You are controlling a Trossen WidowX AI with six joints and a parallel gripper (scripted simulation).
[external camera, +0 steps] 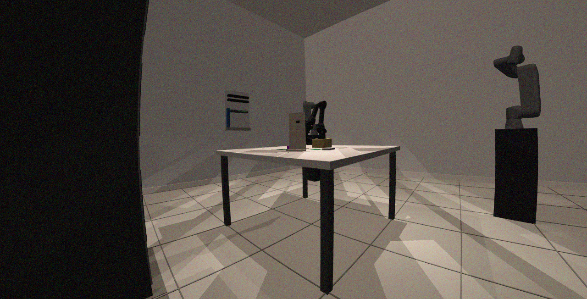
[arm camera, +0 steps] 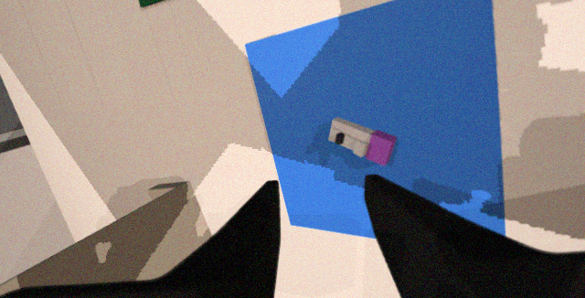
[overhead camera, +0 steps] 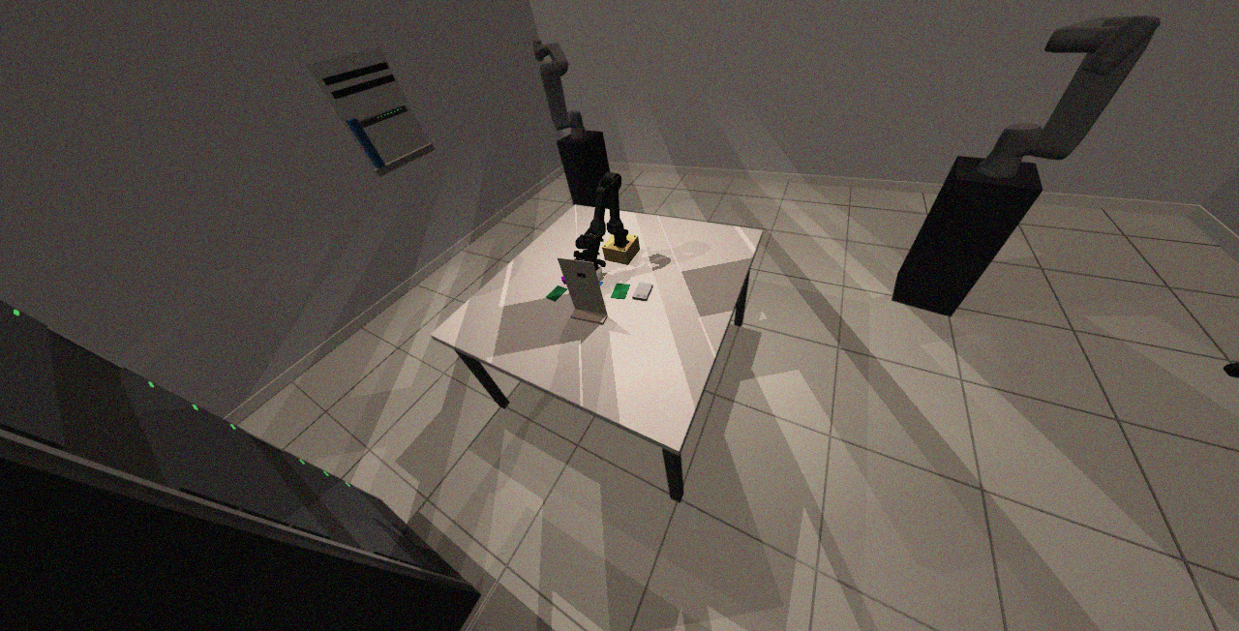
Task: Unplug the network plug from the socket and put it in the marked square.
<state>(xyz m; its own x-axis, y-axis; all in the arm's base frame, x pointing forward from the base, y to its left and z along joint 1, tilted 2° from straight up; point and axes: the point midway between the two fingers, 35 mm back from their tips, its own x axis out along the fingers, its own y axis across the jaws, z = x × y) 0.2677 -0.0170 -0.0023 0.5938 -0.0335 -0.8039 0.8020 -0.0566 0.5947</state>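
Right now my gripper tip is 5 cm above the network plug and 1 cm short of it. From my gripper tip the other things lie so: grey piece (28 cm to the left, 10 cm behind, 5 cm below); then upright panel (15 cm to the left, 14 cm ahead, 9 cm above); then blue marked square (5 cm below, 1 cm ahead).
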